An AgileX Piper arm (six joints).
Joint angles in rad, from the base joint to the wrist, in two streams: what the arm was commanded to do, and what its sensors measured. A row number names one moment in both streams.
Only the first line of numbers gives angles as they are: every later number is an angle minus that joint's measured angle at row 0.
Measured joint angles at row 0:
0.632, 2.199, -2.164, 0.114, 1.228, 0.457
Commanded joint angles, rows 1 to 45:
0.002, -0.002, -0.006, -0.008, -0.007, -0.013
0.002, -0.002, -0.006, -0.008, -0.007, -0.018
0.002, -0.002, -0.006, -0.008, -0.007, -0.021
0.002, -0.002, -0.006, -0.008, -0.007, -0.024
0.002, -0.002, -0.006, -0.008, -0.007, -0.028
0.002, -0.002, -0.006, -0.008, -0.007, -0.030
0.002, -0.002, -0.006, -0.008, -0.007, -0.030
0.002, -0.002, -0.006, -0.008, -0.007, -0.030
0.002, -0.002, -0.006, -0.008, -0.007, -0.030
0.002, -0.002, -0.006, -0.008, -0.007, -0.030
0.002, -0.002, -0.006, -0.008, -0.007, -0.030
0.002, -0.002, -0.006, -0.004, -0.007, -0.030
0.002, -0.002, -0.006, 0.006, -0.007, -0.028
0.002, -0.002, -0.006, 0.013, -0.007, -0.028
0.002, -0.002, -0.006, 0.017, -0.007, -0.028
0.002, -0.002, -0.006, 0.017, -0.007, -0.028
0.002, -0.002, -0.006, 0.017, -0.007, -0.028
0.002, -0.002, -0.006, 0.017, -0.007, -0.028
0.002, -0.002, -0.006, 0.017, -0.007, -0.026
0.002, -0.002, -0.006, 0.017, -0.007, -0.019
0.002, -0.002, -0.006, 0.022, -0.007, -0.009
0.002, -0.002, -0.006, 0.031, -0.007, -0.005
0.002, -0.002, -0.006, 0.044, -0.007, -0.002
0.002, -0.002, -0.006, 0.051, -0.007, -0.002
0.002, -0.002, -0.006, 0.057, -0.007, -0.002
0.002, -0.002, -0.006, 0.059, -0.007, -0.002
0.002, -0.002, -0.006, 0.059, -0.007, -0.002
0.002, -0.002, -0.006, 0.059, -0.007, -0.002
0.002, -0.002, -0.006, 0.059, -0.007, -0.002
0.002, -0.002, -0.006, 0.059, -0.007, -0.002
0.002, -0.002, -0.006, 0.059, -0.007, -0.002
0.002, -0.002, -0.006, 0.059, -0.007, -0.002
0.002, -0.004, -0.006, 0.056, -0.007, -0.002
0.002, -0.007, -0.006, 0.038, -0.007, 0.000
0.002, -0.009, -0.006, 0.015, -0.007, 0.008
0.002, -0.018, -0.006, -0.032, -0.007, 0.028
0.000, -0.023, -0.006, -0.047, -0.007, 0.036
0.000, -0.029, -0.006, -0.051, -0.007, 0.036
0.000, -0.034, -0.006, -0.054, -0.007, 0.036
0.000, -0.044, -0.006, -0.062, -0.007, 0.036
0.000, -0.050, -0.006, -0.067, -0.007, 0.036
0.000, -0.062, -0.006, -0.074, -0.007, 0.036
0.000, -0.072, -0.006, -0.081, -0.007, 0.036
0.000, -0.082, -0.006, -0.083, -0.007, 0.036
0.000, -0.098, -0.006, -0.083, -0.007, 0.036
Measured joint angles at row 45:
0.000, -0.047, 0.000, -0.061, 0.000, 0.032
